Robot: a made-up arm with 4 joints.
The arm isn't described. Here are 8 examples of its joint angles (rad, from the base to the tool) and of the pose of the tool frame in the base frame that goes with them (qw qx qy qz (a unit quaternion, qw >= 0); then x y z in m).
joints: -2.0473 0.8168 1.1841 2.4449
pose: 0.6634 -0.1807 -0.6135 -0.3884 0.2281 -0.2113 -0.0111
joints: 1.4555 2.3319 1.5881 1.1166
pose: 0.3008 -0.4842 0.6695 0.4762 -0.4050 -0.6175 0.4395
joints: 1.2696 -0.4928 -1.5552 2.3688
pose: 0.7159 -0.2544 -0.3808 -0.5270 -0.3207 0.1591 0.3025
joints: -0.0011 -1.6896 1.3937 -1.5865
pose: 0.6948 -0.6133 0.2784 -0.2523 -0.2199 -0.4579 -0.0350
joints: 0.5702 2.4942 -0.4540 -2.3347
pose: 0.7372 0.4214 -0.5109 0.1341 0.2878 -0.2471 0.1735
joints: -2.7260 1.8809 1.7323 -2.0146
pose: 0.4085 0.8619 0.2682 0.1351 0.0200 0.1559 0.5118
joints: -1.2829 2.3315 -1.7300 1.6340
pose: 0.5023 0.3330 -0.0659 0.7953 -0.1570 -0.5275 -0.0391
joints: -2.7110 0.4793 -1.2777 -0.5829
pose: 0.5579 -0.2644 -0.2658 0.7404 0.7299 0.0203 -0.3962
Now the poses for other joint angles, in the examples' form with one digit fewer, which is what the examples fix.
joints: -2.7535 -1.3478 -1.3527 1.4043
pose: 0.566 -0.660 0.489 -0.070 -0.531 0.266 0.384
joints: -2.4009 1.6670 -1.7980 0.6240
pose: 0.419 -0.287 -0.218 0.834 0.417 -0.619 -0.213
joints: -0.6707 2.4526 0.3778 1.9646
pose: 0.794 -0.340 -0.163 0.477 -0.044 -0.463 -0.089
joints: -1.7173 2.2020 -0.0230 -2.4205
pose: 0.169 0.173 0.910 -0.337 -0.456 -0.165 0.325
